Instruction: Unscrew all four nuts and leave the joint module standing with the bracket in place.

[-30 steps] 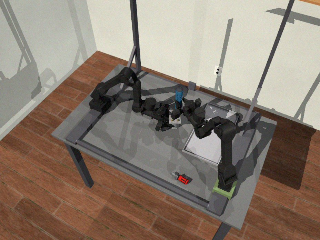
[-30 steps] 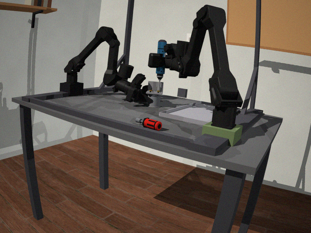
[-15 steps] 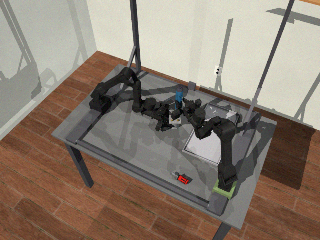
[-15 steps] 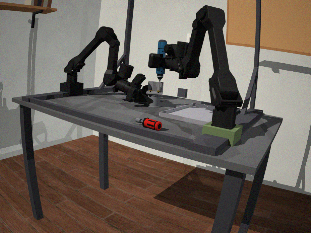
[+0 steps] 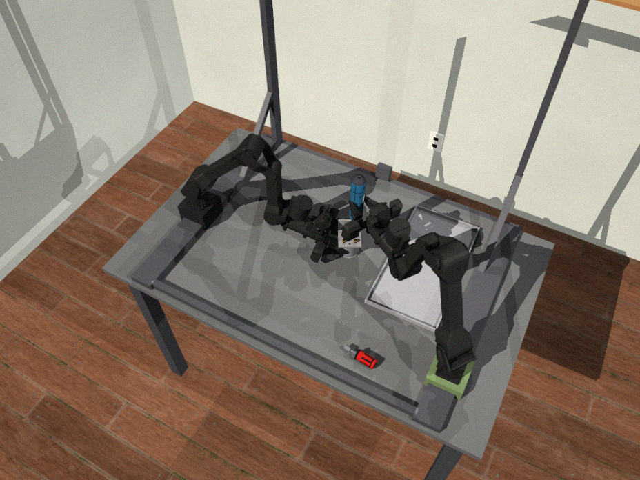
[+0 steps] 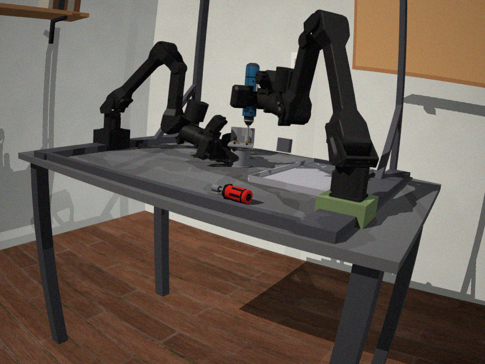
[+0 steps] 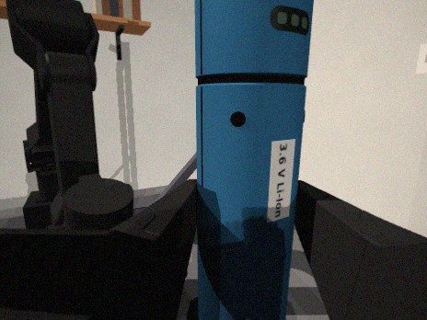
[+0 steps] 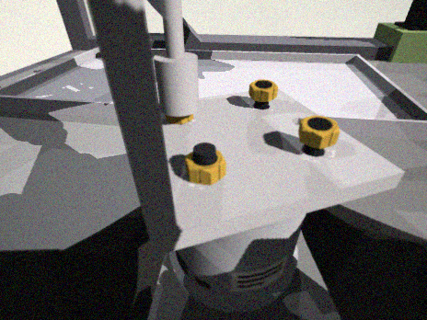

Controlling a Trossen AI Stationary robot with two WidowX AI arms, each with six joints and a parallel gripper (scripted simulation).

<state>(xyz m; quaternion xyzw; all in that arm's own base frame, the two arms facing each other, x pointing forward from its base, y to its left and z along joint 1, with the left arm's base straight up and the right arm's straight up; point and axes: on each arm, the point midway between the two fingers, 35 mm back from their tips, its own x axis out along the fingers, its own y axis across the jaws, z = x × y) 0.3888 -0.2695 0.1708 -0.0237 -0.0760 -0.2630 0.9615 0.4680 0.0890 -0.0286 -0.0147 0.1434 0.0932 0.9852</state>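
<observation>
My right gripper is now 30 mm to the right of the joint module and 10 mm past it. Round my right hand: shallow white tray (250 mm to the left, 110 mm behind, 30 mm below); white L-shaped bracket (40 mm above, 30 mm to the left, 10 mm behind); red-handled tool (270 mm to the left, 270 mm ahead, 20 mm below).
</observation>
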